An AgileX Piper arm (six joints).
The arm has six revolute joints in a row. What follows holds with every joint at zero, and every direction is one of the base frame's.
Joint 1 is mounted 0.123 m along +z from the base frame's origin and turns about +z.
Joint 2 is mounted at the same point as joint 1 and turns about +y.
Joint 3 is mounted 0.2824 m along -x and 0.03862 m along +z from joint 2 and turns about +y.
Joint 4 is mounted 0.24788 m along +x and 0.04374 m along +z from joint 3 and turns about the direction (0.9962, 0, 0.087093).
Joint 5 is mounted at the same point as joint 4 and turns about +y.
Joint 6 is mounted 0.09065 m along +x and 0.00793 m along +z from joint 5 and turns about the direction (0.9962, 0, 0.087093).
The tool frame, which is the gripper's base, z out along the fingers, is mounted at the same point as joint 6; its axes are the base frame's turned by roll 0, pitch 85.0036 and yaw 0 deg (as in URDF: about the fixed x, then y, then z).
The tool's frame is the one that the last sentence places.
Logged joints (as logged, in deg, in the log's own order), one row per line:
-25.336, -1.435, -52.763, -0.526, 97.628, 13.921
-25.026, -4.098, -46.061, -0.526, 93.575, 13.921
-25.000, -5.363, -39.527, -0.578, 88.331, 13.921
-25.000, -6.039, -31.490, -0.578, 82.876, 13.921
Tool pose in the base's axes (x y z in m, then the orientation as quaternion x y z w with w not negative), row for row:
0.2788, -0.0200, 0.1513, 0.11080, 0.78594, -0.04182, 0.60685
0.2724, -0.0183, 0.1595, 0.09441, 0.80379, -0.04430, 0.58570
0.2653, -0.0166, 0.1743, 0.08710, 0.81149, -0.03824, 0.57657
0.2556, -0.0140, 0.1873, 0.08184, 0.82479, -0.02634, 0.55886
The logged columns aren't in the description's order. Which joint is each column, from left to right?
Columns, left to right: joint 3, joint 6, joint 5, joint 1, joint 2, joint 4.
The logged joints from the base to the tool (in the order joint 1, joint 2, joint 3, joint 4, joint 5, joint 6), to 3 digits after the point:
-0.526, 97.628, -25.336, 13.921, -52.763, -1.435
-0.526, 93.575, -25.026, 13.921, -46.061, -4.098
-0.578, 88.331, -25.000, 13.921, -39.527, -5.363
-0.578, 82.876, -25.000, 13.921, -31.490, -6.039

